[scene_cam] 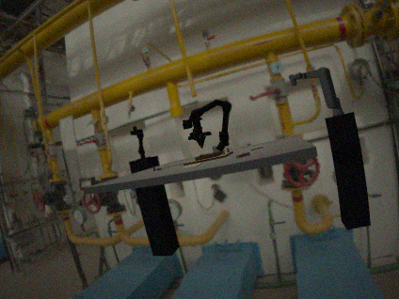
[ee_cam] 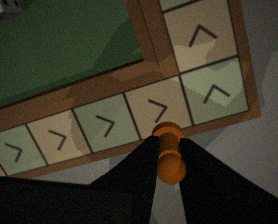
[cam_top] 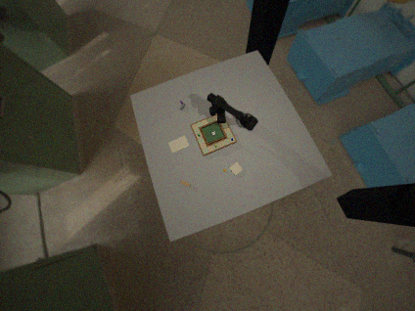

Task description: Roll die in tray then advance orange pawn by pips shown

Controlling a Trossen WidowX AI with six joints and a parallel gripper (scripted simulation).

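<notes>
My gripper tip is 10 cm short of the green tray, 7 cm to the right of it and 8 cm above it. Round my gripper tip: blue pawn: 1 cm behind, 19 cm to the left, 6 cm below; then orange pawn: 1 cm above; then white die: 10 cm ahead, 9 cm to the left, 6 cm below.
</notes>
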